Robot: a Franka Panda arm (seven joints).
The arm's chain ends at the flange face. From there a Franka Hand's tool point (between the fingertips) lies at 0.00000 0.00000 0.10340 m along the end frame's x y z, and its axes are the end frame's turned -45 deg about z.
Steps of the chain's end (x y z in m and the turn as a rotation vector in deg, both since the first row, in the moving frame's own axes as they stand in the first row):
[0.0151 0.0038 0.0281 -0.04 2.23 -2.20]
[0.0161 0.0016 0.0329 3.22 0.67 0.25]
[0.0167 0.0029 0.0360 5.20 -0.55 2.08]
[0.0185 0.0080 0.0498 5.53 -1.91 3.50]
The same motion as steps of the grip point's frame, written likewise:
[0.0108 0.0162 0.0280 -1.61 1.55 -2.20]
[0.0152 0.0093 0.0327 1.80 2.75 0.25]
[0.0158 0.0066 0.0356 4.07 3.29 2.08]
[0.0123 0.0094 0.0493 5.26 2.56 3.50]

